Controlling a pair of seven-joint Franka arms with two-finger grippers.
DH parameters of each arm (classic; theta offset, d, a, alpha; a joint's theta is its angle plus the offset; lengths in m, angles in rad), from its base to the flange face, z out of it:
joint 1: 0 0.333 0 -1.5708
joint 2: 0 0 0 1.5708
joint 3: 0 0.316 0.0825 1.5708
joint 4: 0 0 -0.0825 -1.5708
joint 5: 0 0.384 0 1.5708
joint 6: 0 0 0.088 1.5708
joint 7: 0 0.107 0 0
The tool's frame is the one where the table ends.
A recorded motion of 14 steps. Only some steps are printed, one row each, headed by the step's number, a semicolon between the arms.
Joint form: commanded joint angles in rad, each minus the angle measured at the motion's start. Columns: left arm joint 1, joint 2, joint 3, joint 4, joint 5, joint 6, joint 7; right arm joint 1, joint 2, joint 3, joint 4, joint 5, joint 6, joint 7.
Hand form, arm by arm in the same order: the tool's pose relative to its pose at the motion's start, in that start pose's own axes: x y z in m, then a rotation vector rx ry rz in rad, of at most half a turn. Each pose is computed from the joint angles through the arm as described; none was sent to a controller.
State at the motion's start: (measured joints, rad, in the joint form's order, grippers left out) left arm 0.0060 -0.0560 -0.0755 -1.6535 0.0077 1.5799 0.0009; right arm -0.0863 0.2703 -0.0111 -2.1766 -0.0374 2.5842 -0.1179
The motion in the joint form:
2: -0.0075 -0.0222 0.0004 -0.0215 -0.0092 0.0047 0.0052; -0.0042 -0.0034 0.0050 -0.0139 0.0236 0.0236 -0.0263
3: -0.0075 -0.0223 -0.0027 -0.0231 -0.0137 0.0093 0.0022; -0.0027 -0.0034 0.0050 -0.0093 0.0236 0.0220 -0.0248
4: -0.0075 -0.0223 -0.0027 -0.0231 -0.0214 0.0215 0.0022; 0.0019 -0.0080 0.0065 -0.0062 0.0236 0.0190 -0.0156
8: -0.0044 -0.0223 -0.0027 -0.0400 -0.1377 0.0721 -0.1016; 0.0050 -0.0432 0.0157 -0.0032 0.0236 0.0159 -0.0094
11: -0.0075 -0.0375 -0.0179 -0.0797 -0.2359 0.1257 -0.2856; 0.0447 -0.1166 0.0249 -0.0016 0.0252 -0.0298 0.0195
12: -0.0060 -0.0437 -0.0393 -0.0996 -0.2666 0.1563 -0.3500; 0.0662 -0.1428 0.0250 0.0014 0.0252 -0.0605 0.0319
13: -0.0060 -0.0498 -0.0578 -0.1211 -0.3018 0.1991 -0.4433; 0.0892 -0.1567 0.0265 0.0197 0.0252 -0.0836 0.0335
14: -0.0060 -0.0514 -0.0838 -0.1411 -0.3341 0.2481 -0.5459; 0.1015 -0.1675 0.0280 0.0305 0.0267 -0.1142 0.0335
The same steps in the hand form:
2: -0.0066 0.0051 -0.0020 -0.0074 0.0054 0.0121; -0.0024 -0.0004 0.0010 0.0121 0.0148 -0.0067
3: -0.0062 0.0073 -0.0017 -0.0117 0.0085 0.0121; -0.0007 -0.0010 -0.0005 0.0118 0.0178 -0.0066
4: -0.0049 0.0081 -0.0028 -0.0194 0.0207 0.0118; 0.0013 -0.0042 -0.0040 0.0125 0.0227 -0.0032
8: -0.0002 0.0180 -0.0003 -0.1383 0.0470 -0.1017; 0.0071 -0.0099 -0.0249 0.0117 0.0582 -0.0080
11: -0.0010 0.0369 0.0041 -0.2409 0.0470 -0.2807; 0.0123 -0.0364 -0.0638 0.0191 0.0890 -0.0248
12: -0.0013 0.0502 0.0069 -0.2728 0.0480 -0.3332; 0.0127 -0.0483 -0.0774 0.0229 0.0880 -0.0336
13: -0.0008 0.0626 0.0094 -0.3128 0.0514 -0.4193; 0.0179 -0.0615 -0.0911 0.0264 0.0979 -0.0558
14: 0.0007 0.0784 0.0130 -0.3519 0.0518 -0.5098; 0.0190 -0.0691 -0.0992 0.0301 0.0894 -0.0682

